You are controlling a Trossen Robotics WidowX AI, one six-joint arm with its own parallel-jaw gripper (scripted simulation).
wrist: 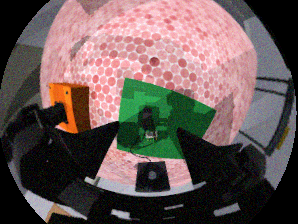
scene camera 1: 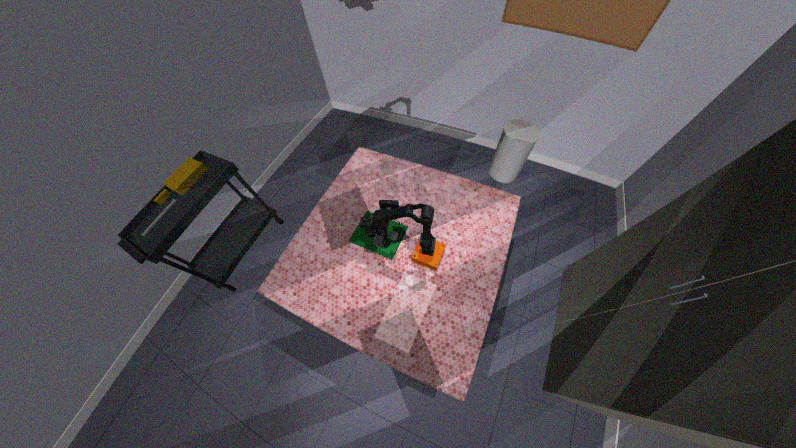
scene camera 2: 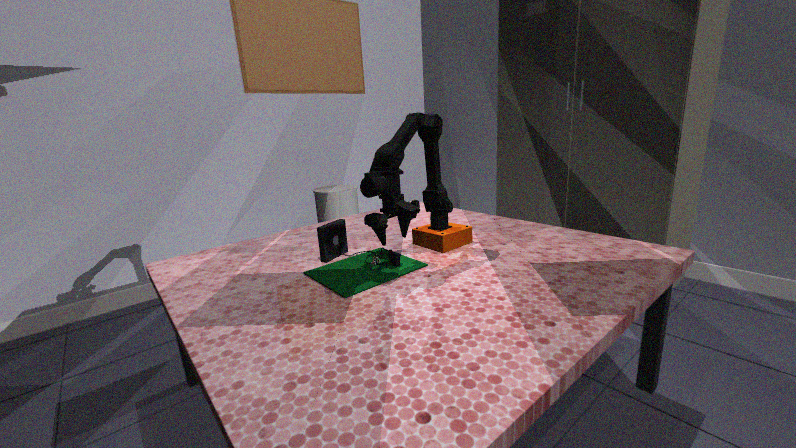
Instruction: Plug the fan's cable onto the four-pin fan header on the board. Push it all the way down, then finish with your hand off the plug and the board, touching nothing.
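There's a black square fan to be seen here, and a green board as well. The gripper's open with nothing in it, and you can see it in the wrist view too.
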